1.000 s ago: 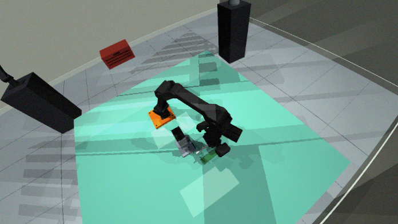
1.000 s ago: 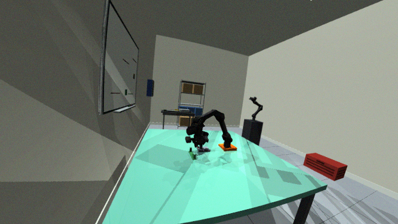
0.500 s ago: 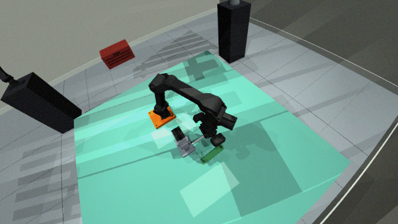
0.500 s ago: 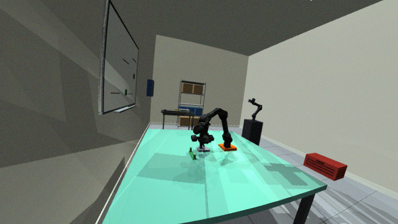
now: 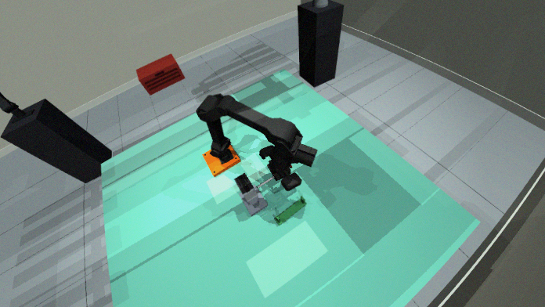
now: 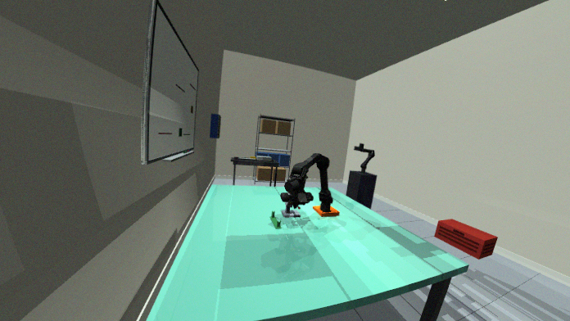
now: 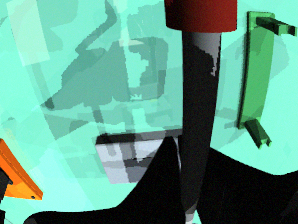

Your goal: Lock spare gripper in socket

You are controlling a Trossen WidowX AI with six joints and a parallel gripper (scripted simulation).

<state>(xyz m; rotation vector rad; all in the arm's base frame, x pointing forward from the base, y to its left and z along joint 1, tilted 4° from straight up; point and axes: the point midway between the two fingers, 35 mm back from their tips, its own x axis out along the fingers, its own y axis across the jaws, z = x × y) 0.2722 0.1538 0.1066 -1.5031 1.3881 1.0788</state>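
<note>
Right now the mount socket is 10 mm behind my gripper tip, 110 mm to the right of it and 40 mm below it. Round my gripper tip: green bracket strip: 110 mm ahead, 10 mm to the right, 70 mm below; then spare gripper: 10 mm behind, 110 mm to the right, 30 mm above.
</note>
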